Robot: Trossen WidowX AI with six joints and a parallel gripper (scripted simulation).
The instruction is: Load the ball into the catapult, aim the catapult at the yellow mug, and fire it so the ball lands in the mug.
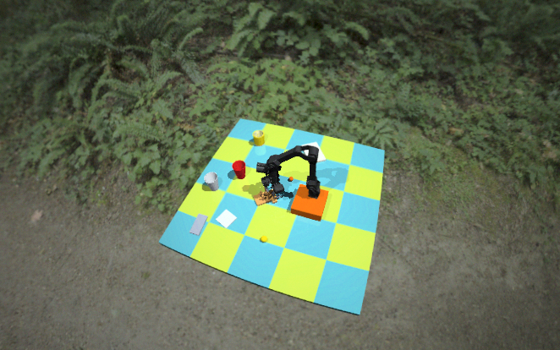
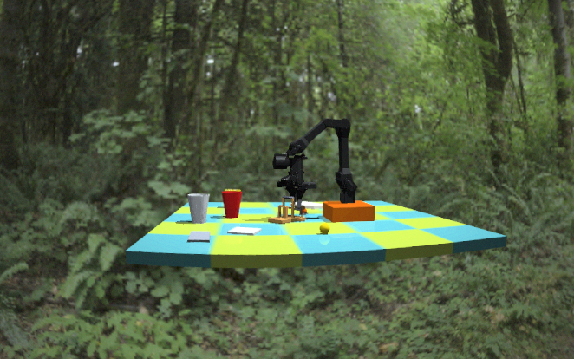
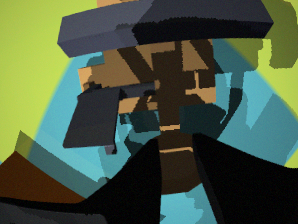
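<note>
The wooden catapult lies 30 mm to the left of my gripper tip, 20 mm below it and 10 mm ahead of it. The rest, counted from my gripper tip: orange ball: 160 mm to the right, 50 mm below, 50 mm behind; then yellow ball: 330 mm to the left, 90 mm behind, 50 mm below; then red mug: 300 mm ahead, 40 mm to the right, 40 mm below.
</note>
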